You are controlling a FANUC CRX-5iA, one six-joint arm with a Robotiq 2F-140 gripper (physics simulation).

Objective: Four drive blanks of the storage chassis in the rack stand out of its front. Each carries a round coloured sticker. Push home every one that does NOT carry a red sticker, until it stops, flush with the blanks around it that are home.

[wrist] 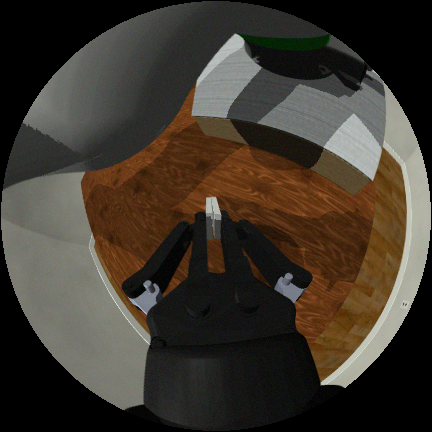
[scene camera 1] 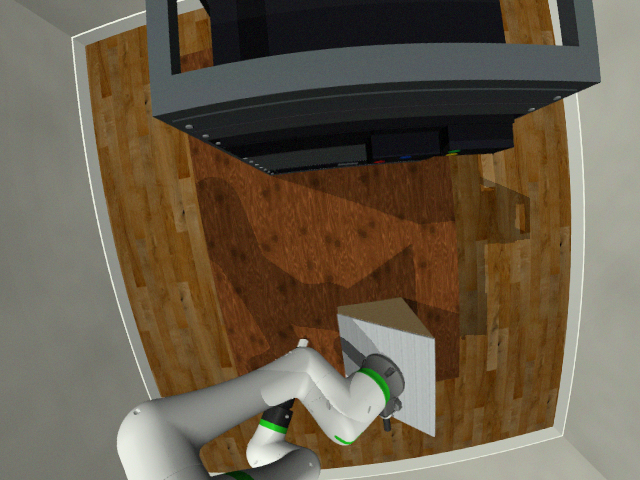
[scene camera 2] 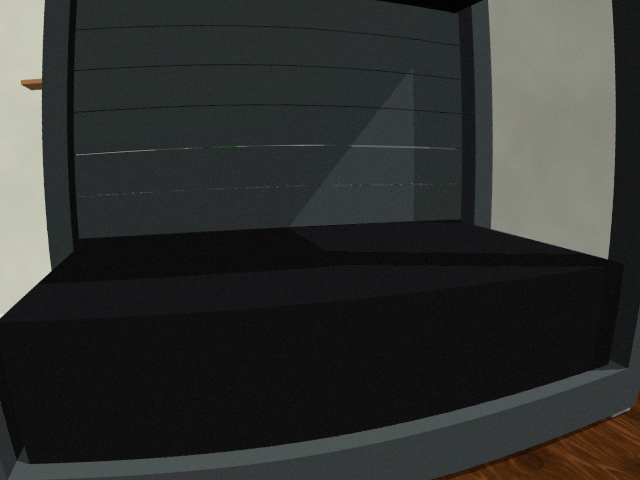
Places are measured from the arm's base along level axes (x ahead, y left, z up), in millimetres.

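Pixels of known places: gripper, fingertip midpoint: (wrist: 210, 205) (scene camera 1: 304, 339); arm's base at its link origin: (wrist: 290, 47) (scene camera 1: 383, 374).
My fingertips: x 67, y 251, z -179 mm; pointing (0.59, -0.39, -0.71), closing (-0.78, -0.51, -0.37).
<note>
Ahead of a thing's pixels: the offset from my fingertips to its middle. "spot": to the spot under its first point. Level surfaces: height alone.
In scene camera 1 the rack (scene camera 1: 330, 67) stands at the top, its front facing the arm. Low on its front are small stickers: red {spot: 267 mm right, 529 mm ahead, 419 mm up} (scene camera 1: 379, 161), blue {spot: 303 mm right, 525 mm ahead, 447 mm up} (scene camera 1: 405, 157), yellow {spot: 377 mm right, 520 mm ahead, 456 mm up} (scene camera 1: 451, 153) and green {spot: 370 mm right, 520 mm ahead, 476 mm up} (scene camera 1: 453, 151). The blanks' faces are seen too steeply to tell how far each stands out. In scene camera 2 the rack (scene camera 2: 59, 129) shows from behind, with a black chassis body {262 mm right, 725 mm ahead, 91 mm up} (scene camera 2: 310, 361); no stickers show there. My gripper (scene camera 1: 302, 343) (wrist: 210, 205) is shut and empty, well away from the rack front; the arm partly hides it in scene camera 1.
The arm's base stands on a grey-topped block (scene camera 1: 416, 382) (wrist: 300, 107) at the lower right in scene camera 1. The arm's white links (scene camera 1: 217, 408) reach left from it. A brown wood mat {4 mm down} (scene camera 1: 330, 222) (wrist: 150, 220) lies between block and rack. Pale walls surround the floor.
</note>
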